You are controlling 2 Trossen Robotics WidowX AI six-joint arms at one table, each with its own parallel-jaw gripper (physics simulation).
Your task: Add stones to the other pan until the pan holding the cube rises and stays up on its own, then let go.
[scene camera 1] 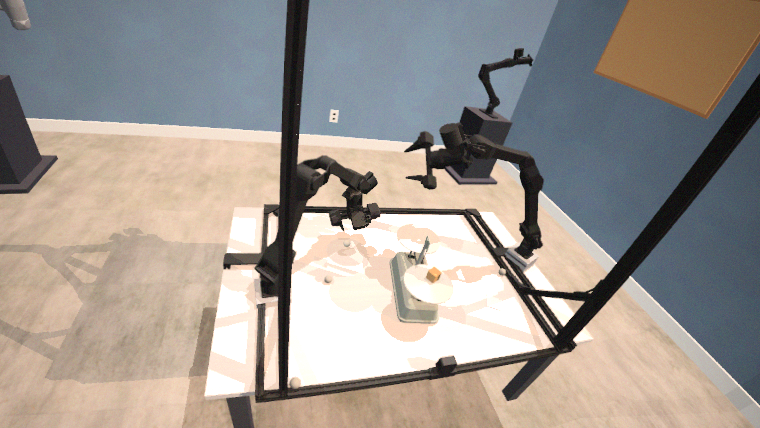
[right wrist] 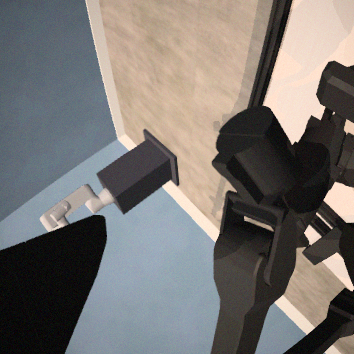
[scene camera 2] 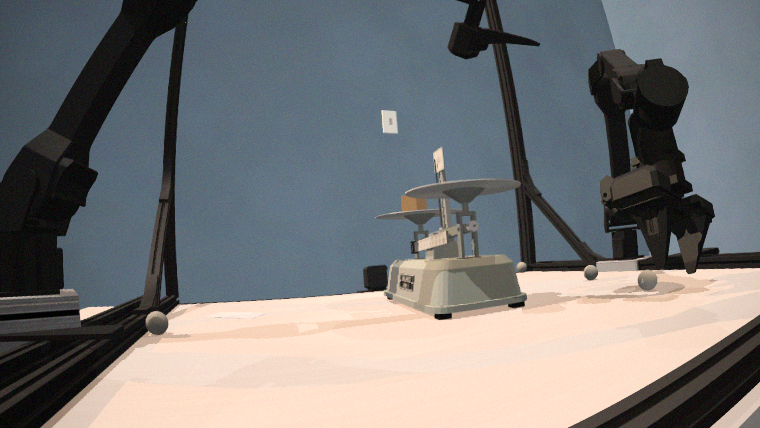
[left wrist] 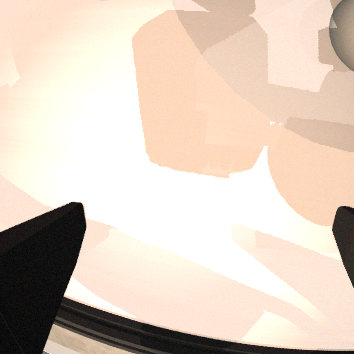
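Pixels of known places: left gripper, fingertip midpoint: [scene camera 2: 677, 270] [left wrist: 215, 218]; right gripper, fingertip midpoint: [scene camera 1: 405, 164] [right wrist: 230, 233] [scene camera 2: 552, 9]; left arm's base, origin of the base link: [scene camera 1: 272, 288] [scene camera 2: 625, 258]; right arm's base, origin of the base link: [scene camera 1: 523, 252] [scene camera 2: 27, 293].
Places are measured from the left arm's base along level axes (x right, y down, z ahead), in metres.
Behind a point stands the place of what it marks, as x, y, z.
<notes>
The orange cube [scene camera 1: 433, 274] @[0.160, -0.151, 0.436] [scene camera 2: 413, 202] @[0.137, -0.139, 0.457] rests on one pan [scene camera 1: 417, 287] @[0.175, -0.123, 0.384] [scene camera 2: 388, 216] @[0.180, -0.121, 0.480] of the grey-green balance [scene camera 1: 417, 313] @[0.195, -0.021, 0.405] [scene camera 2: 462, 284] @[-0.043, -0.017, 0.515]. The other pan [scene camera 2: 462, 187] @[-0.043, -0.132, 0.504] is empty and stands higher in scene camera 2. One stone [scene camera 1: 346, 244] @[-0.167, 0.004, 0.286] [scene camera 2: 647, 280] @[-0.184, 0.007, 0.305] lies on the table near my left gripper [scene camera 1: 355, 223] @[-0.240, -0.009, 0.340] [scene camera 2: 675, 267] @[-0.240, -0.009, 0.340] [left wrist: 211, 206] @[-0.240, -0.009, 0.340], which is open above the table. A stone [left wrist: 345, 35] @[-0.180, 0.000, 0.304] is cut off at the left wrist view's upper right. Another stone [scene camera 1: 328, 279] @[-0.005, -0.002, 0.178] [scene camera 2: 590, 272] @[-0.022, 0.006, 0.193] lies between the left arm and the balance. My right gripper [scene camera 1: 407, 163] @[-0.192, -0.318, 0.458] is open and empty, high behind the balance.
A stone [scene camera 1: 295, 382] @[0.308, -0.005, 0.019] [scene camera 2: 521, 266] @[0.294, 0.005, 0.030] lies at the front left corner in scene camera 1. Another stone [scene camera 1: 502, 271] @[0.081, -0.001, 0.849] [scene camera 2: 156, 322] @[0.062, 0.005, 0.855] lies by the right frame rail. Black frame posts and rails surround the table. A small black box [scene camera 1: 446, 364] @[0.374, -0.032, 0.403] sits on the front rail.
</notes>
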